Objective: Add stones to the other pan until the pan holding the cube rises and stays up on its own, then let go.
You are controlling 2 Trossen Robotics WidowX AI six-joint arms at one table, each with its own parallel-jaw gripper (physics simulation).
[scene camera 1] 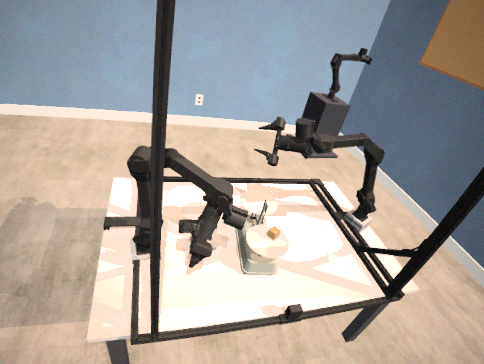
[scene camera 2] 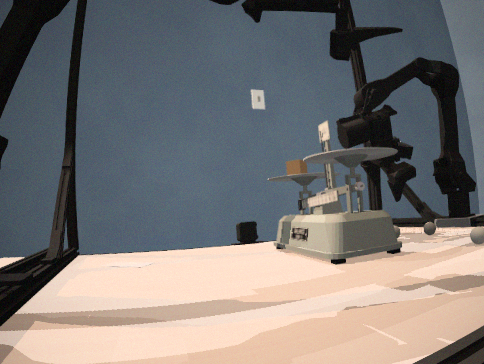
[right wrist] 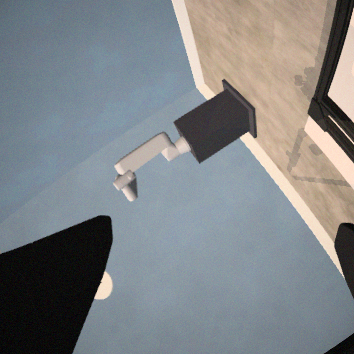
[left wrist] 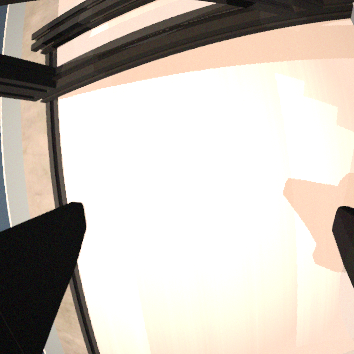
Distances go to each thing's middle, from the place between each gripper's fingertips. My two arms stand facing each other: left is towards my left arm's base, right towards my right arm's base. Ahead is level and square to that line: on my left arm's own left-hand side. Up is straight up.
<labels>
My right hand is 26 cm past the balance scale [scene camera 2: 329,233], 3 cm to the right of it and 23 cm above it.
Now: left hand 90 mm short of the balance scale, 280 mm to the left of it and 20 mm below it.
</labels>
